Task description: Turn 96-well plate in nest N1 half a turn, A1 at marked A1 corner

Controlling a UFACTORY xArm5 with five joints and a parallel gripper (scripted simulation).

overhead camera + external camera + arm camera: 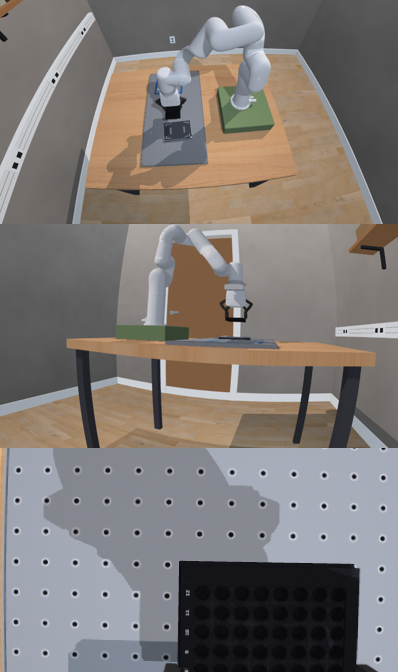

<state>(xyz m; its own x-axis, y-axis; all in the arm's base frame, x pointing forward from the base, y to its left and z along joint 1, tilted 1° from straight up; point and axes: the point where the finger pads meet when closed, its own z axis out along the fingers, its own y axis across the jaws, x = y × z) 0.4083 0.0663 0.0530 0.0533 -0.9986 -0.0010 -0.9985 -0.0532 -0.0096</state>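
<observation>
The plate nest N1 is 100 mm to the left of my hand, 100 mm below it and 20 mm behind it. The rest, counted from my hand: black 96-well plate 10 mm below.
</observation>
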